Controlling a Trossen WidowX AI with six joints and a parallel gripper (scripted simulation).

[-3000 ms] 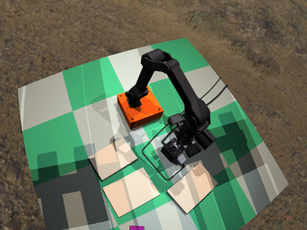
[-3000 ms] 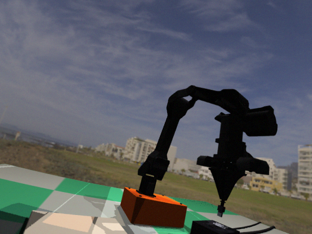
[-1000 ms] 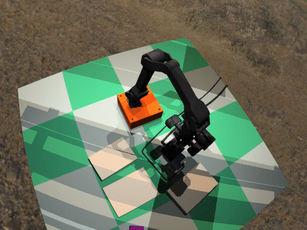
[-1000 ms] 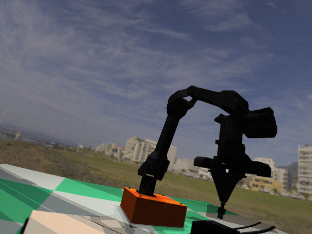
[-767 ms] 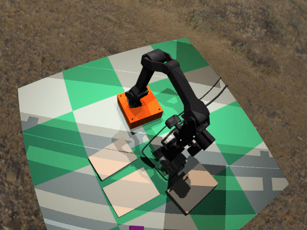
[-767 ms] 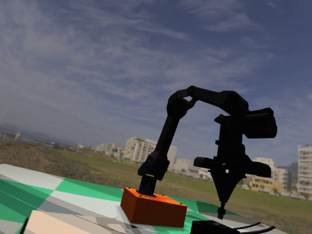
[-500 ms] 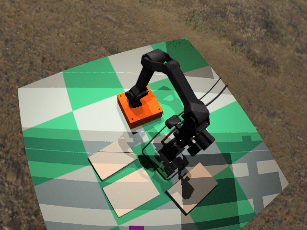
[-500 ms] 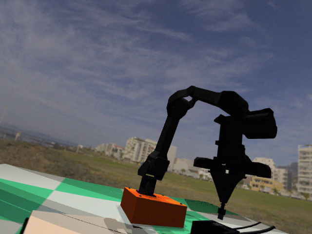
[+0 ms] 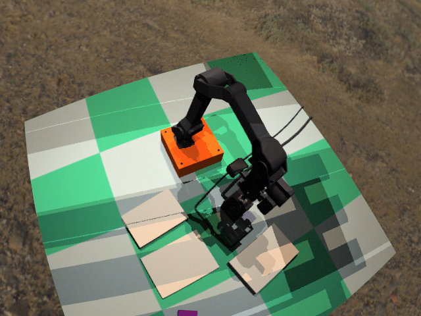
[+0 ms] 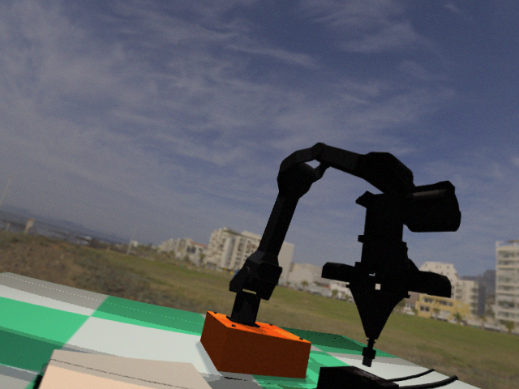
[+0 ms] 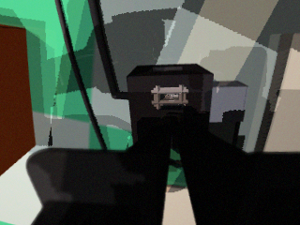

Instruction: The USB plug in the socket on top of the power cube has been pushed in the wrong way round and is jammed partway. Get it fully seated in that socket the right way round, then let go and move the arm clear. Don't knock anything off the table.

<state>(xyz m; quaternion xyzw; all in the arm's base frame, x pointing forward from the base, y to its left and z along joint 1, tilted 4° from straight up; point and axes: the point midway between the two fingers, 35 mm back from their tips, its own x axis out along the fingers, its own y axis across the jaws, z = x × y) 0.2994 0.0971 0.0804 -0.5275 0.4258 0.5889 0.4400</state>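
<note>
Right now my gripper tip is 2 cm above the USB plug. From my gripper tip the other things lie so: purple object: 33 cm to the right, 29 cm ahead, 12 cm below.
</note>
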